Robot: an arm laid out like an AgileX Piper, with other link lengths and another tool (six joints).
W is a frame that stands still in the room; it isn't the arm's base.
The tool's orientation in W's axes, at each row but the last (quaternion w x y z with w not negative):
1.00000 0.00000 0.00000 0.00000
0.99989 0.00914 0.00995 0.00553
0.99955 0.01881 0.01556 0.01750
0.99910 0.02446 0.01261 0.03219
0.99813 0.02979 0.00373 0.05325
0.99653 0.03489 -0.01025 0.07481
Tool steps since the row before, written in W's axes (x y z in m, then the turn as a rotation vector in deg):
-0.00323 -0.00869 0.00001 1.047 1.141 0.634
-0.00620 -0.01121 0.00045 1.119 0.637 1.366
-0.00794 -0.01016 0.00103 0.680 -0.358 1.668
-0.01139 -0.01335 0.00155 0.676 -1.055 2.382
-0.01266 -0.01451 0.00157 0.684 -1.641 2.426
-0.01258 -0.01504 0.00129 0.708 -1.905 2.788
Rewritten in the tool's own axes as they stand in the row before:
-0.00323 -0.00869 0.00001 1.047 1.141 0.634
-0.00633 -0.01113 0.00053 1.099 0.650 1.376
-0.00832 -0.00983 0.00115 0.616 -0.317 1.701
-0.01227 -0.01250 0.00188 0.550 -0.976 2.447
-0.01414 -0.01297 0.00229 0.495 -1.556 2.526
-0.01464 -0.01286 0.00255 0.489 -1.796 2.905

